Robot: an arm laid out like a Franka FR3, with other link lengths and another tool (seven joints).
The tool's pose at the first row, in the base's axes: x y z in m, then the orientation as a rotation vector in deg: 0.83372, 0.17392, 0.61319, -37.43, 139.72, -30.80
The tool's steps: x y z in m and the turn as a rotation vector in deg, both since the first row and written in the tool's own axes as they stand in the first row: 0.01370, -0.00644, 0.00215, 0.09, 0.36, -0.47; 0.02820, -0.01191, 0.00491, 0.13, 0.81, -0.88; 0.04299, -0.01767, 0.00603, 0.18, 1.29, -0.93; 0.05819, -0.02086, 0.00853, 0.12, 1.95, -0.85; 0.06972, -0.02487, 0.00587, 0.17, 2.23, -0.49; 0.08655, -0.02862, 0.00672, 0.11, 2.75, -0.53
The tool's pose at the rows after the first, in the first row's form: 0.82716, 0.16070, 0.60920, -37.94, 139.92, -31.26; 0.82006, 0.14767, 0.60394, -38.38, 140.24, -31.67; 0.81186, 0.13463, 0.59996, -38.37, 140.65, -31.97; 0.80333, 0.12311, 0.59348, -38.22, 141.31, -32.17; 0.79466, 0.11413, 0.59285, -37.71, 141.62, -32.21; 0.78415, 0.10163, 0.58725, -37.72, 142.13, -32.39
